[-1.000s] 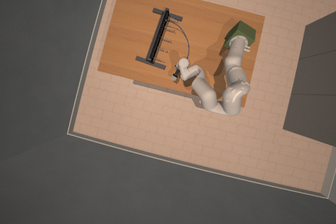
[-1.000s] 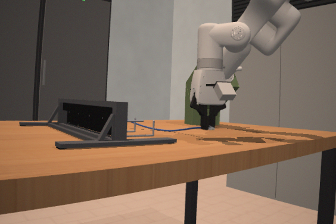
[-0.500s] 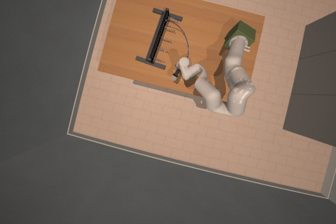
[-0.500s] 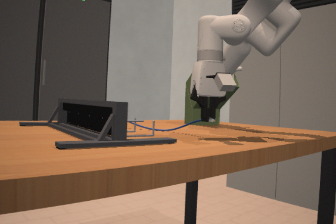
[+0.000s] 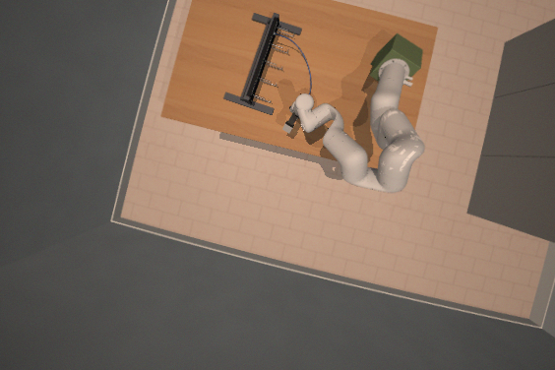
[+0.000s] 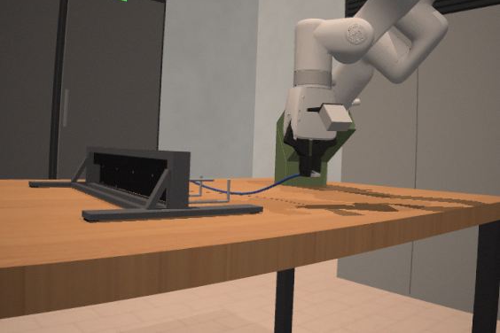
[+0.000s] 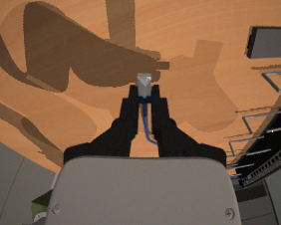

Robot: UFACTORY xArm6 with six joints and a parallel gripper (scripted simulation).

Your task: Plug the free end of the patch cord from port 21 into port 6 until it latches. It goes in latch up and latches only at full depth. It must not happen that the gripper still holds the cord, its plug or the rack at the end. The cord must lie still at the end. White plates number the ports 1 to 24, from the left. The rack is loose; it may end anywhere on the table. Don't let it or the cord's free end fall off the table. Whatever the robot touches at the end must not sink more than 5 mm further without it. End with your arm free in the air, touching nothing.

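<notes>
Right now the plug is 20 mm to the left of my hand and 10 mm below it.
</notes>
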